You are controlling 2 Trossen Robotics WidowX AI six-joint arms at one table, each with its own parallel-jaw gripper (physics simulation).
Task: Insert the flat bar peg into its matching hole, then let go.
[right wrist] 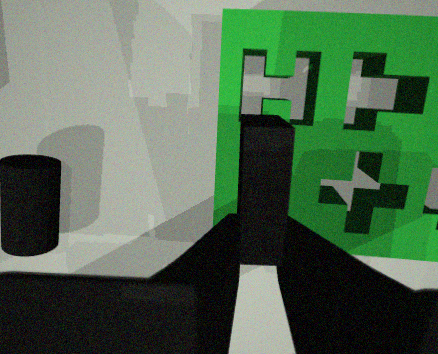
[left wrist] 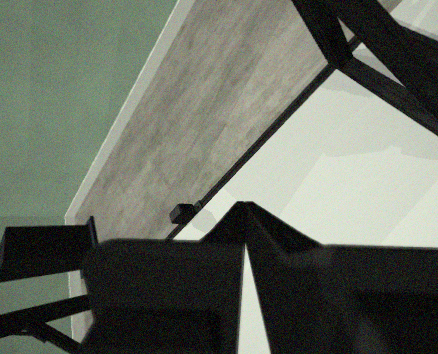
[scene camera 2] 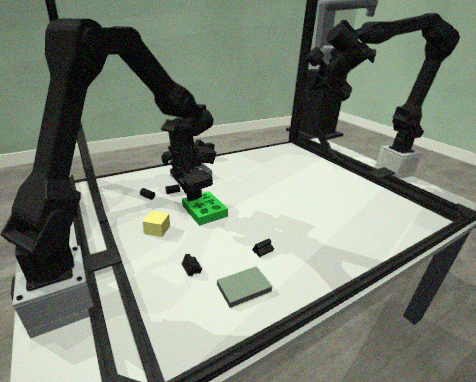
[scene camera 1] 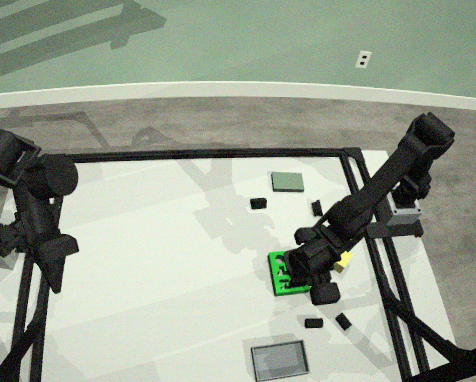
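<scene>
The flat bar peg [right wrist: 266, 165] is black and stands roughly upright between the fingers of my right gripper [right wrist: 257, 227] [scene camera 2: 194, 194], which is shut on it. The green hole board [scene camera 1: 273, 275] [scene camera 2: 215, 216] [right wrist: 252, 30] lies on the table under that gripper. In the right wrist view the peg is in front of the board's left part, below the H-shaped hole; T-shaped and plus-shaped holes show to its right. The matching hole does not show. I cannot tell whether the peg touches the board. My left gripper [left wrist: 243, 209] is shut and empty, raised far from the board.
A yellow block [scene camera 1: 343, 261] [scene camera 2: 156, 223] lies near the board. Loose black pegs [scene camera 1: 258, 203] [scene camera 1: 317, 208] [scene camera 1: 313, 323] [scene camera 1: 343, 321] lie around, one a cylinder [right wrist: 30, 205]. A grey-green slab [scene camera 1: 287, 182] [scene camera 2: 245, 286] and a grey tray [scene camera 1: 281, 361] lie farther off.
</scene>
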